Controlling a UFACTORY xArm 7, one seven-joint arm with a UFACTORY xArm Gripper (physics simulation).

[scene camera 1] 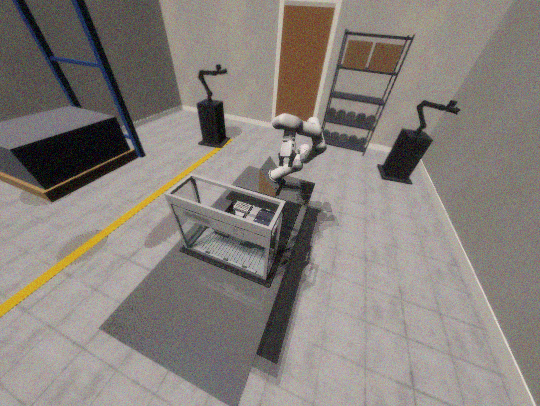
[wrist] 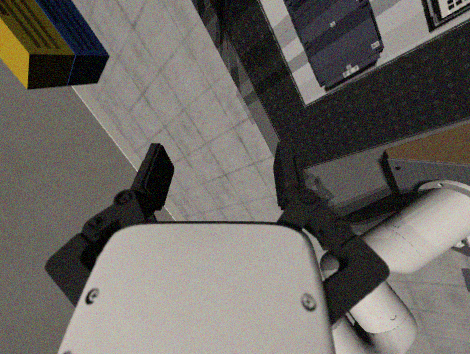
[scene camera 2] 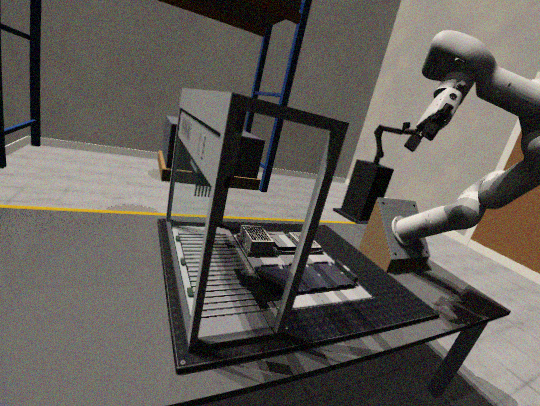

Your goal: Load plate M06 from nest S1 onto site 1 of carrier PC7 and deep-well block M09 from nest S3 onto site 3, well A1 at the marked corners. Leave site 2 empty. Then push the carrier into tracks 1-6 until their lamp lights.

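Frame: origin at the arm's base, x ahead, y left, z up, level; centimetres.
Seen in the pictures: gripper, fingertip midpoint: (scene camera 1: 285, 166) (wrist: 221, 154) (scene camera 2: 416, 143); arm's base, link origin: (scene camera 1: 272, 176) (wrist: 456, 204) (scene camera 2: 401, 231).
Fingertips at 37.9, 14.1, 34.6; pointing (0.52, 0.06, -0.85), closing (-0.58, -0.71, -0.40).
Note:
Offsets run from my fingertips to a thing's middle, as dx, dy, dz. "spot": to the spot under its first point.
My gripper (scene camera 1: 285, 161) (scene camera 2: 416, 139) (wrist: 221, 154) is open and empty, high above the table near the arm's base. The dark blue carrier @(+12.2, -11.6, -46.5) (scene camera 1: 263, 215) (scene camera 2: 320, 278) (wrist: 342, 42) lies on a pale board behind the frame; no labware shows on the part seen in the wrist view. A tall pale block with a grid of wells (scene camera 2: 257, 240) stands beside the carrier, towards the back in scene camera 2. Lower plates (scene camera 2: 285, 242) stand next to it. A plate in a dark nest @(spot: -4.9, -26.1, -45.4) (wrist: 454, 9) is cut off by the wrist view's edge. Labels, corner marks and lamp state are unreadable.
A grey open frame (scene camera 1: 220, 218) (scene camera 2: 227, 150) stands over the slotted track deck (scene camera 1: 225, 251) (scene camera 2: 225, 280). A comb-like part (scene camera 2: 202, 190) hangs inside it. Yellow (wrist: 14, 57) and blue (wrist: 67, 27) boxes show at the wrist view's top left. The arm's wedge base (scene camera 2: 395, 235) stands on the table.

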